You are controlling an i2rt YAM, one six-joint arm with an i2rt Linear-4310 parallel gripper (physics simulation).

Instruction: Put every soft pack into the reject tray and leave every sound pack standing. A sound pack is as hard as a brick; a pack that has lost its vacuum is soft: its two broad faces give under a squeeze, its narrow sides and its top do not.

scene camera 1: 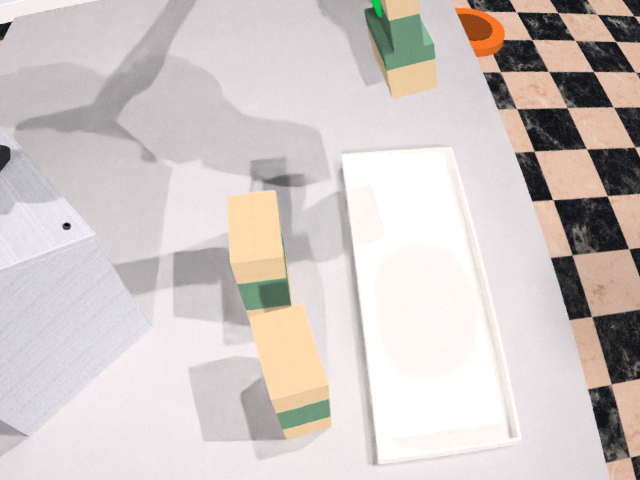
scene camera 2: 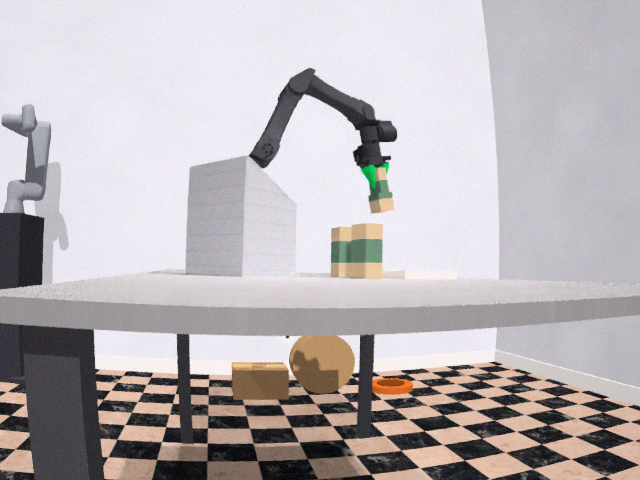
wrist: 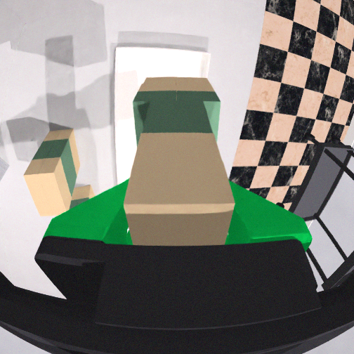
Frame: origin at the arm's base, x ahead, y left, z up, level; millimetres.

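Seen in the pictures: gripper, fingertip midpoint: [scene camera 1: 394, 9] [scene camera 2: 378, 188]; arm's base, link origin: [scene camera 2: 242, 185].
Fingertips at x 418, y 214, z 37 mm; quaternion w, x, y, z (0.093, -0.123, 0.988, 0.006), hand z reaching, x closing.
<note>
Offsets run from my fingertips to a thing's top centre.
My gripper [scene camera 2: 380, 176] [wrist: 176, 174] is shut on a tan pack with a green band @[dz +64, dx +2, dy -2 mm] [scene camera 1: 413, 46] [scene camera 2: 381, 193] [wrist: 177, 165], held upright high above the table. The pack's upper part is pinched narrow between the green fingers, with a wider step below, so its broad faces have given. In the wrist view it overlaps the white reject tray [scene camera 1: 372, 413] [scene camera 2: 444, 274] [wrist: 120, 125], which holds no pack. Two similar packs stand on the table left of the tray: one @[dz -144, dx -131, dy -158 mm] [scene camera 1: 255, 232] [scene camera 2: 340, 251] [wrist: 50, 170] and a nearer one @[dz -144, dx -86, dy -287 mm] [scene camera 1: 289, 356] [scene camera 2: 366, 250] [wrist: 82, 192]. Their softness does not show.
A grey block [scene camera 1: 77, 310] [scene camera 2: 217, 222] stands on the table left of the packs, with the arm [scene camera 2: 336, 95] mounted on it. The table edge [scene camera 2: 320, 320] runs past the tray's right side in scene camera 1. An orange ring [scene camera 1: 493, 38] [scene camera 2: 405, 387] lies on the floor beyond.
</note>
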